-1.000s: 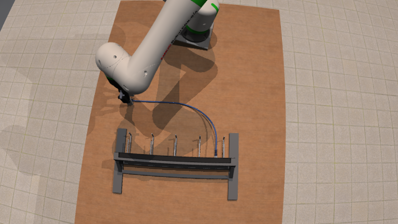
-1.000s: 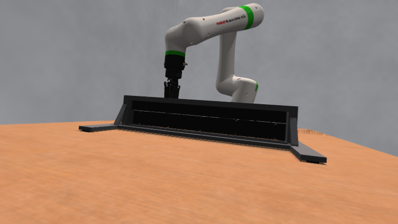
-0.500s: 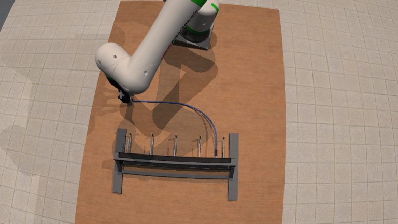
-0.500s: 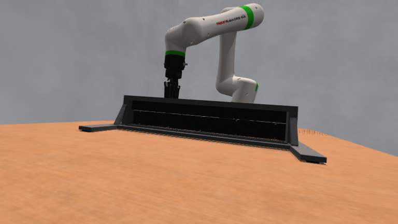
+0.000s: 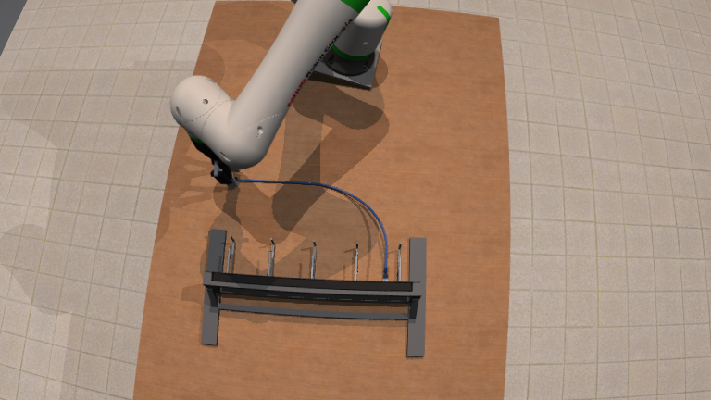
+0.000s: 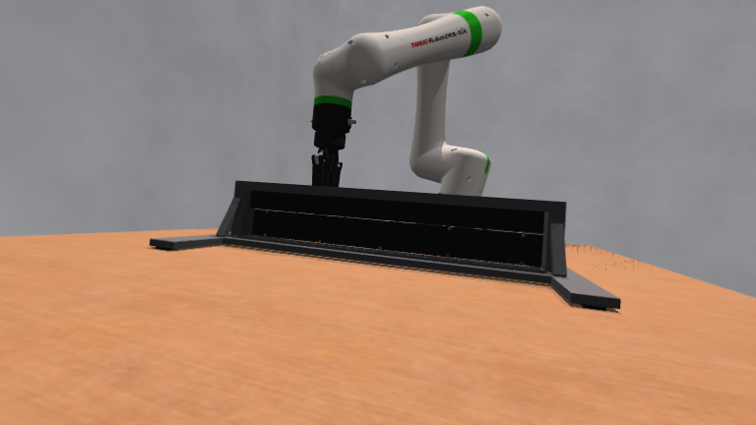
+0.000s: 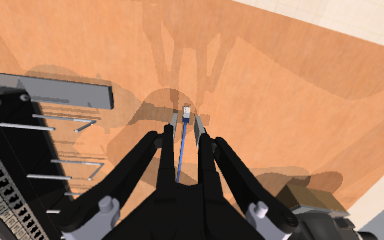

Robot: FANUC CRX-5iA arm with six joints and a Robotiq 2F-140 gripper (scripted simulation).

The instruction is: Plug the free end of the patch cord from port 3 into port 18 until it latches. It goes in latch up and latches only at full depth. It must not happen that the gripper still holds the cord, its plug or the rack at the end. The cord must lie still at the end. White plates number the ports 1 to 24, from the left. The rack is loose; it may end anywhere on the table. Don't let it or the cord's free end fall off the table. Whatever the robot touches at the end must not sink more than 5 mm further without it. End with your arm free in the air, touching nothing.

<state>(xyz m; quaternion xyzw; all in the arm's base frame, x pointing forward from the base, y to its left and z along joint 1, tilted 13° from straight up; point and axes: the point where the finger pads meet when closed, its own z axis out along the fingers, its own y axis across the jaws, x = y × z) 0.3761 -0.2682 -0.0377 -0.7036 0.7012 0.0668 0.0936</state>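
Now: hand 40 mm above the grey cord plug and 10 mm to the left of it.
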